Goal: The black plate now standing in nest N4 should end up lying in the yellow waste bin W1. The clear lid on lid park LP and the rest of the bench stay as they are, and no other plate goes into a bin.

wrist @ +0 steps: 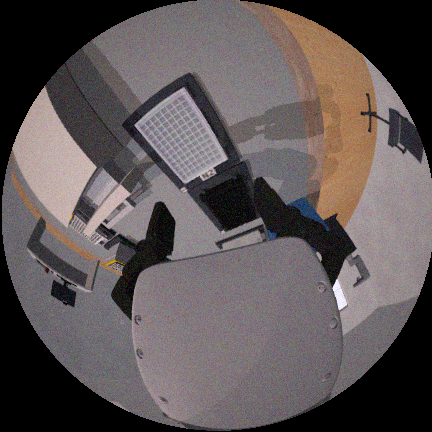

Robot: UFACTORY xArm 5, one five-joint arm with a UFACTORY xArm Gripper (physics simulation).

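Places are measured from the arm's base along level axes (x ahead, y left, z up), in millimetres.
Where they show: gripper, fingertip midpoint: (pixel 210 200).
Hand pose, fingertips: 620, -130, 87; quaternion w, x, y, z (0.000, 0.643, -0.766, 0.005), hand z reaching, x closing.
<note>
After its pixels a point has its place, as x, y, z.
The black plate (pixel 229 204) {519, -141, -7} lies flat in its dark nest (pixel 243 169) {575, -189, -21}, right beside the nest marked N2, in the wrist view. The label of the black plate's nest cannot be read here. My gripper (pixel 210 200) {620, -130, 87} is open with nothing between its fingers. The left finger is seen over the grey bench left of the black plate, and the right finger overlaps the view at the nest's right edge. The yellow bin W1 cannot be made out; that area is partly behind the left finger. The clear lid on LP cannot be told apart.
A white plate (pixel 182 136) {669, -118, -17} sits in nest N2 (pixel 192 81) {738, -164, -21}. A blue box (pixel 305 209) {423, -324, 9} is partly behind the right finger. A grey-rimmed holder (pixel 242 238) {360, -138, -16} is partly cut off by the gripper body. A yellow-edged box (pixel 116 265) {501, 227, 44} and other bench equipment stand at the left.
</note>
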